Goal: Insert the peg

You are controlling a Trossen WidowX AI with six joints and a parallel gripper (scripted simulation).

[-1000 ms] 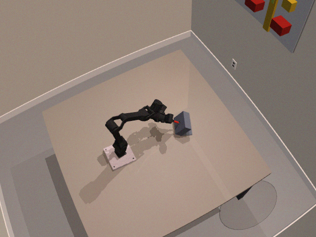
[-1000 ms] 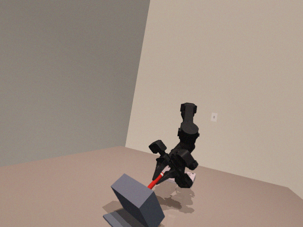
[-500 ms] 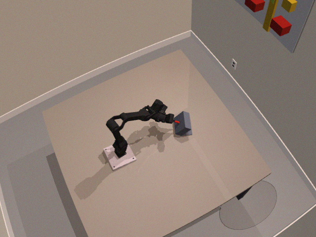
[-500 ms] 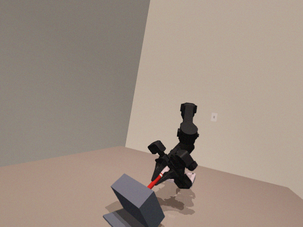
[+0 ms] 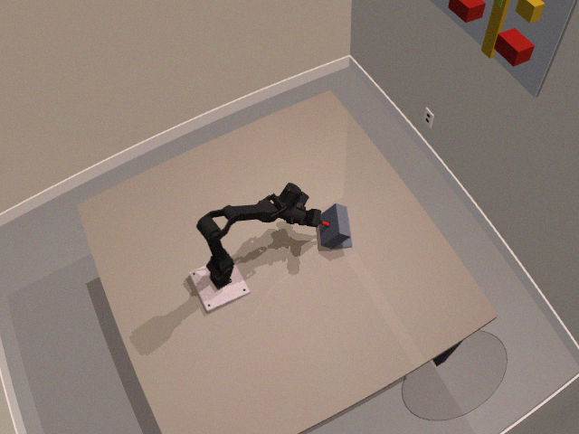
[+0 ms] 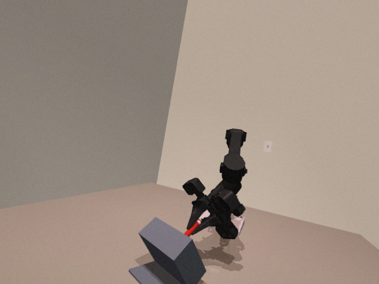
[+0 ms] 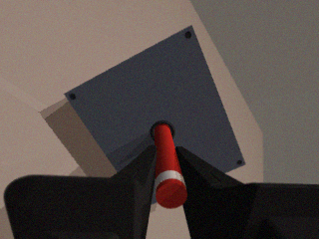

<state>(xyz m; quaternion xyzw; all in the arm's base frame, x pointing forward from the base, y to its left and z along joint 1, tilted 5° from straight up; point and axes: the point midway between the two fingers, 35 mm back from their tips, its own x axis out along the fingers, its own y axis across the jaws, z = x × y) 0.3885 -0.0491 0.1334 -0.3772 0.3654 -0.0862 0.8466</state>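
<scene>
Now: gripper tip 40 mm short of the sloped panel, 40 mm above it and 30 mm to the left of it. Also, from my gripper tip: red peg 10 mm to the left, 10 mm behind, 10 mm above; then blue-grey foot 100 mm below, 60 mm ahead, 40 mm to the right.
</scene>
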